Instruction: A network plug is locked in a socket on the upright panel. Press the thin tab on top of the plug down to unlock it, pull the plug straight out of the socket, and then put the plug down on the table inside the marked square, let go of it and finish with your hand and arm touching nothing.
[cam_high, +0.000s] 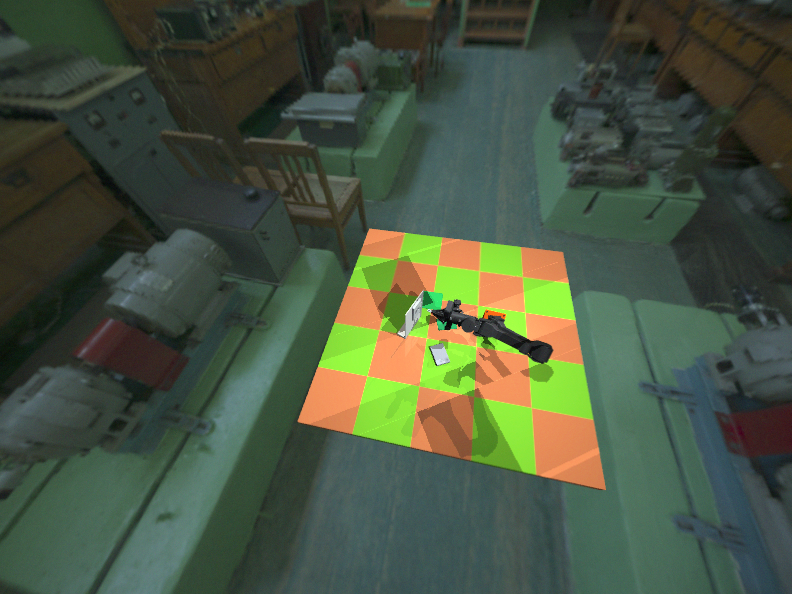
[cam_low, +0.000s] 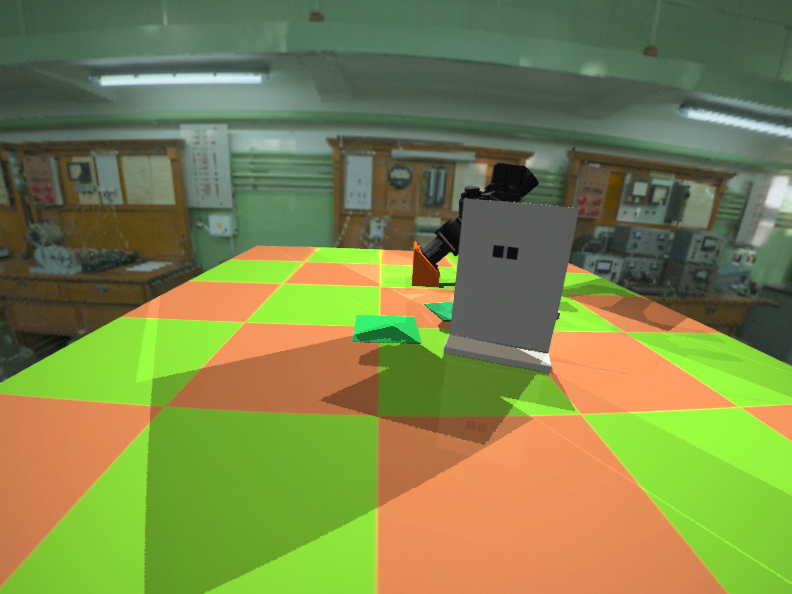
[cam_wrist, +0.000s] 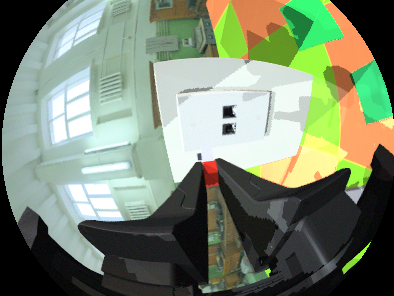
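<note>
Now: gripper tip 210 mm to the left of the marked square and 210 mm above it. From my gripper tip the other things lie so: network plug right at my gripper tip; upright grey panel 100 mm below, 90 mm ahead, 30 mm to the right.
</note>
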